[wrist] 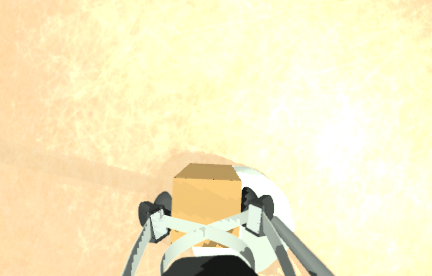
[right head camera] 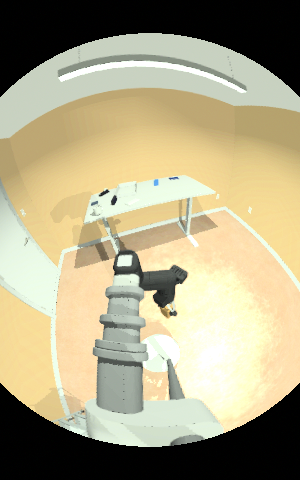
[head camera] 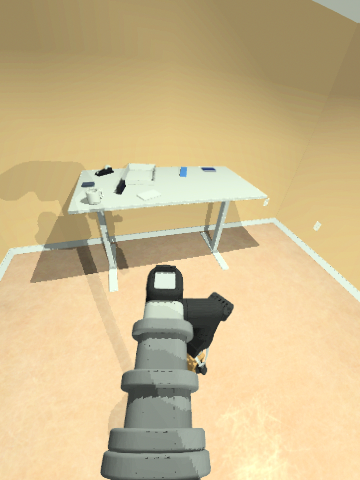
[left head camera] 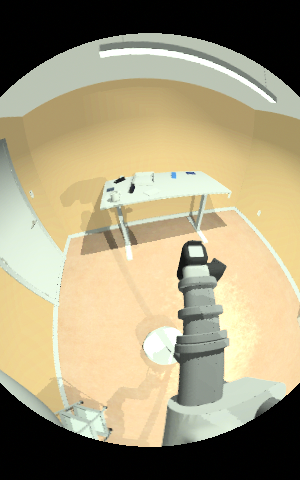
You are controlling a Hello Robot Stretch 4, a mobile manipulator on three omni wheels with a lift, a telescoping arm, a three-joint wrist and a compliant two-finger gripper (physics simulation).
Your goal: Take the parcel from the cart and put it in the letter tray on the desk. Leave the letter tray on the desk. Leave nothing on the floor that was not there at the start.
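Seen in the pictures: gripper, between the fingertips: [wrist: 206, 204] [right head camera: 165, 308] [head camera: 189, 361]; robot's base, origin of its link: [right head camera: 158, 351] [left head camera: 163, 344].
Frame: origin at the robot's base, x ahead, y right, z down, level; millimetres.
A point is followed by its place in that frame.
Observation:
My gripper [wrist: 206, 204] @(x 271, y 86, z -888 mm) [right head camera: 170, 312] @(x 271, y 86, z -888 mm) is shut on the parcel, a tan cardboard box [wrist: 206, 202] @(x 281, y 96, z -938 mm) [right head camera: 165, 312] @(x 245, y 82, z -918 mm) that sits between the two dark fingertips, above the floor. In the head camera view a small part of the parcel [head camera: 192, 363] @(x 251, y 87, z -939 mm) shows beside the arm. The white letter tray [head camera: 140, 173] @(x 1766, y -290, z -925 mm) [left head camera: 143, 178] @(x 1738, y -286, z -925 mm) [right head camera: 127, 189] @(x 1713, y -268, z -925 mm) stands on the desk [head camera: 200, 192] @(x 1435, y 237, z -922 mm) [left head camera: 200, 188] @(x 1449, y 393, z -922 mm) [right head camera: 172, 194] @(x 1410, y 275, z -922 mm), at the back left, some distance ahead of the gripper. Part of the cart [left head camera: 84, 422] shows at the lower left of the left head view.
On the desk are a white mug [head camera: 93, 196] @(x 1149, y -494, z -983 mm), a black stapler-like thing [head camera: 104, 171] @(x 1708, y -605, z -948 mm), an upright black item [head camera: 120, 187] @(x 1334, y -366, z -970 mm), a white pad [head camera: 149, 195] @(x 1306, y -153, z -932 mm), a blue box [head camera: 183, 172] @(x 1789, y 110, z -952 mm) and a dark blue item [head camera: 208, 169] @(x 1996, y 383, z -934 mm). The desk's legs [head camera: 109, 250] @(x 1424, y -592, z -245 mm) stand on the floor. Walls are behind and right.

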